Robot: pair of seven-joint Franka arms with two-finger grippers.
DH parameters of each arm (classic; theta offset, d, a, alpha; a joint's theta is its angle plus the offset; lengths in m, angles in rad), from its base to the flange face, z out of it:
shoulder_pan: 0 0.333 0 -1.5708
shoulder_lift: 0 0 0 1.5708
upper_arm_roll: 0 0.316 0.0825 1.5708
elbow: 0 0 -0.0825 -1.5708
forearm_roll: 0 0.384 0 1.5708
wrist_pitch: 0 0 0.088 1.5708
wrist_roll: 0 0.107 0 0
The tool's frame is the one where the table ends.
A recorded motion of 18 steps. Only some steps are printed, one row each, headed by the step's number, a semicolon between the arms.
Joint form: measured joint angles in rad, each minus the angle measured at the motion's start. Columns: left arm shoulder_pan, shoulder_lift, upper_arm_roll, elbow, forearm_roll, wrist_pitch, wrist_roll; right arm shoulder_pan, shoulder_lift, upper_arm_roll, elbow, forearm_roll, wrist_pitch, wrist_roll.
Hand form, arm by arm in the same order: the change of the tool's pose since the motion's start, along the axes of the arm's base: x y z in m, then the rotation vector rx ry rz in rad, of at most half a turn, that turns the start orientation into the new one. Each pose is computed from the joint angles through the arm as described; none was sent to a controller.
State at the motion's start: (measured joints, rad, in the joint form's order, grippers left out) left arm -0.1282 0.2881 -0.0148 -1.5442 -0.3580 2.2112 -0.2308; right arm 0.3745 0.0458 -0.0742 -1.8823 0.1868 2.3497 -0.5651
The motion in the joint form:
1: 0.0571 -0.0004 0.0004 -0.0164 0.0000 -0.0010 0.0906; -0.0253 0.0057 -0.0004 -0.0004 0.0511 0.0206 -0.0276
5: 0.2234 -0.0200 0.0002 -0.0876 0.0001 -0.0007 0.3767; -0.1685 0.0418 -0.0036 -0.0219 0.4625 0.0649 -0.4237
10: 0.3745 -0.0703 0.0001 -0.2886 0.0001 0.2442 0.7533; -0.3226 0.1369 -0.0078 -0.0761 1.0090 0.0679 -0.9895
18: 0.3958 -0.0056 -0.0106 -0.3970 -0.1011 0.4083 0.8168; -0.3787 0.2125 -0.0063 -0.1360 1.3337 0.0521 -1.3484
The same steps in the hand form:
1: 0.0035 0.0390 -0.0083 0.0328 -0.0127 -0.0228; 0.0067 -0.0142 -0.0010 0.0380 -0.0077 -0.0230
5: -0.0054 0.1510 -0.0313 0.1314 -0.0436 -0.1130; 0.0316 -0.0999 -0.0280 0.2463 -0.0612 -0.0060
10: -0.0415 0.2577 -0.0723 0.3341 -0.1840 -0.2160; 0.0404 -0.1956 -0.1117 0.4531 -0.2013 -0.0099
18: -0.0526 0.2728 -0.1492 0.3106 -0.1744 -0.1499; 0.0285 -0.2264 -0.1851 0.5236 -0.3064 -0.0264

